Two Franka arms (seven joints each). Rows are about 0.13 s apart.
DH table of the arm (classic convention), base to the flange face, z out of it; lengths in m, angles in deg. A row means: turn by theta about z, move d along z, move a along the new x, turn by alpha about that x. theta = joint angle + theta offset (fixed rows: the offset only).
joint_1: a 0; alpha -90; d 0.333; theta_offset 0
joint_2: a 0; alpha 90; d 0; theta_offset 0
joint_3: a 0.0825; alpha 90; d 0.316; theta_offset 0
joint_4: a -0.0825; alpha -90; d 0; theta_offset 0
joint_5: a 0; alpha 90; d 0.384; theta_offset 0
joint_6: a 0.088; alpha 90; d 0; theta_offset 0
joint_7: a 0; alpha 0; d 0.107; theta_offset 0
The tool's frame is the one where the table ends.
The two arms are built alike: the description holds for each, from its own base.
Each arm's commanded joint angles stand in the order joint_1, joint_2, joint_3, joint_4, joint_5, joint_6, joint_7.
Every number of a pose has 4 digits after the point. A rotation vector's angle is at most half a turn.
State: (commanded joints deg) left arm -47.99 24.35 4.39 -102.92 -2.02 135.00 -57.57; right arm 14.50 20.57 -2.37 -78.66 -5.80 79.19 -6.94
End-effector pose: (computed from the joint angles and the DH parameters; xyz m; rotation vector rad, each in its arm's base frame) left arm 0.4765 -0.4604 0.3265 3.0108 0.3907 0.1369; right arm 0.6144 0.1235 0.4900 2.9250 0.4893 -0.5150
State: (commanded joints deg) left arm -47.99 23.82 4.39 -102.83 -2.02 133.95 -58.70; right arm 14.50 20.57 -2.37 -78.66 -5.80 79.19 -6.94
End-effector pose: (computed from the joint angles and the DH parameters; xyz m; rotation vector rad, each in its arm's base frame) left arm 0.4756 -0.4595 0.3315 3.0115 0.4211 0.1272; right arm 0.6144 0.1235 0.4900 2.9250 0.4893 -0.5150
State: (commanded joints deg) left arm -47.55 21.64 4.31 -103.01 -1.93 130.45 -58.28; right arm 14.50 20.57 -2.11 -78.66 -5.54 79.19 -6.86
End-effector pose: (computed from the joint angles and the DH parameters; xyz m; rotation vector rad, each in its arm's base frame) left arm 0.4735 -0.4517 0.3489 3.0319 0.4216 0.1001; right arm 0.6138 0.1264 0.4899 2.9292 0.4948 -0.5159
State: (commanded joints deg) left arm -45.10 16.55 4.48 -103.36 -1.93 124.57 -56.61; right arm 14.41 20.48 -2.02 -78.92 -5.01 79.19 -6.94
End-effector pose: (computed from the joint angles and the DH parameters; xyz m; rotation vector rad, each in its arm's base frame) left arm 0.4823 -0.4199 0.3935 3.0417 0.4487 0.0763; right arm 0.6128 0.1271 0.4887 2.9375 0.4986 -0.5229
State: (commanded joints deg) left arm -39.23 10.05 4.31 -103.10 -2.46 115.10 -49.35; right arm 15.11 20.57 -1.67 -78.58 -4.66 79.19 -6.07
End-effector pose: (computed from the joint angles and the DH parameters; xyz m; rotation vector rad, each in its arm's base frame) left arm 0.5002 -0.3551 0.4510 3.0712 0.4140 0.0126; right arm 0.6112 0.1388 0.4902 2.9408 0.5039 -0.5148
